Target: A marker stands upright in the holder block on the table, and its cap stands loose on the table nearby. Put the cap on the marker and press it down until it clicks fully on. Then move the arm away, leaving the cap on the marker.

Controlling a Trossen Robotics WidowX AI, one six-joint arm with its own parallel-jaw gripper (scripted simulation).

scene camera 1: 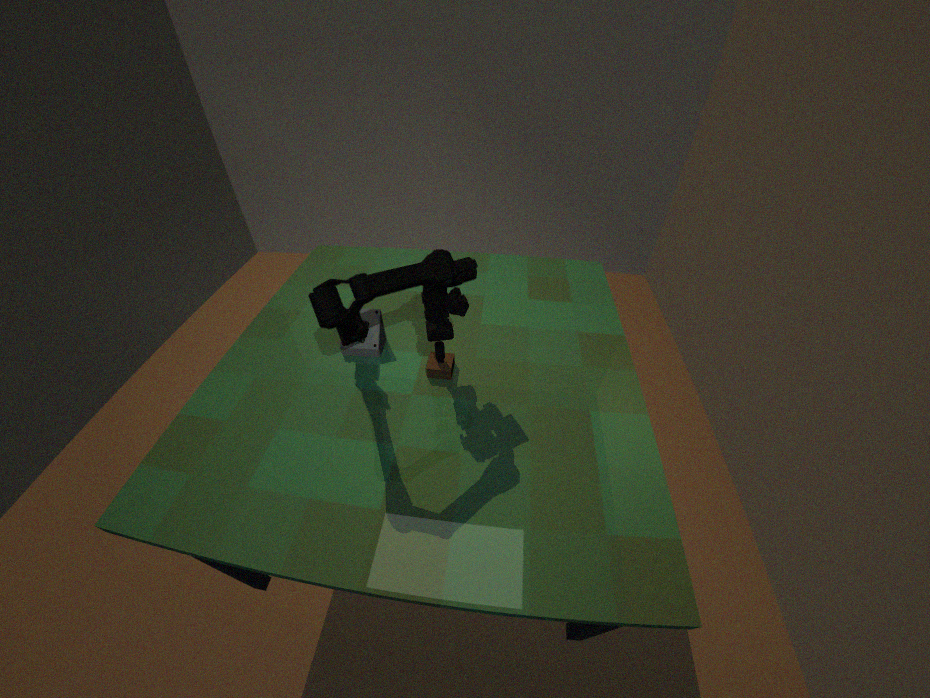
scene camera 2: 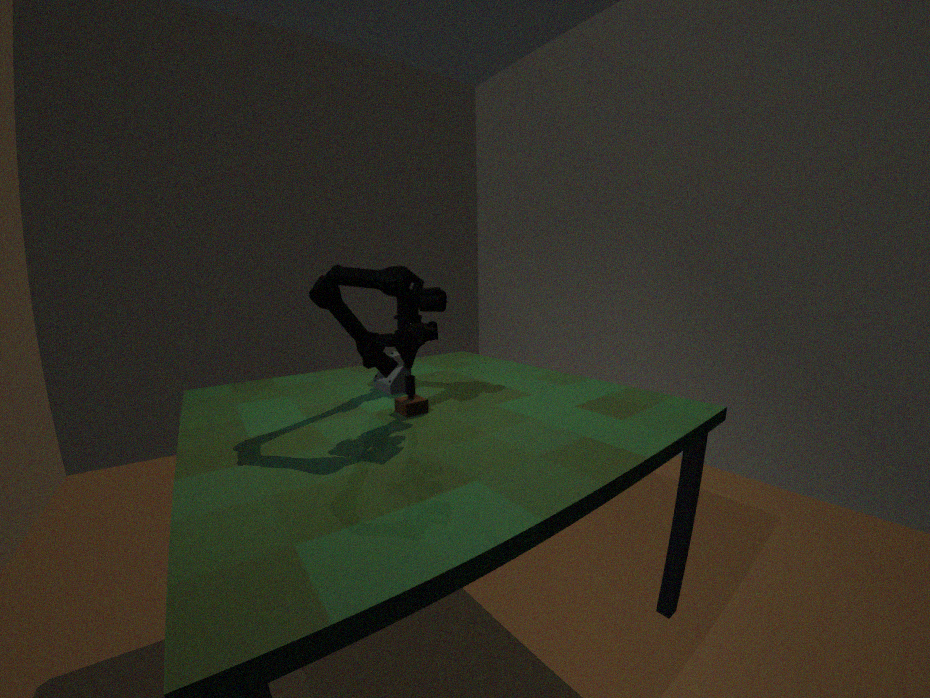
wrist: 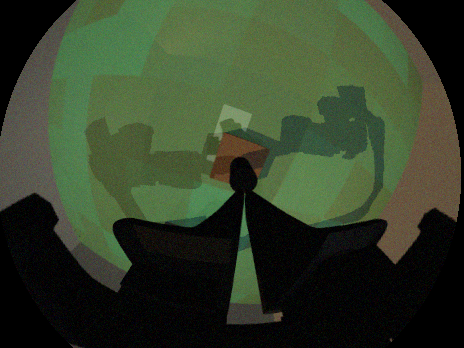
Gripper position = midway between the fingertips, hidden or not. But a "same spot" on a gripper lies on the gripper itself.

Scene:
my gripper: scene camera 1 438, 338; scene camera 2; wrist
same spot on my gripper: [scene camera 2: 407, 350] = [wrist: 312, 228]

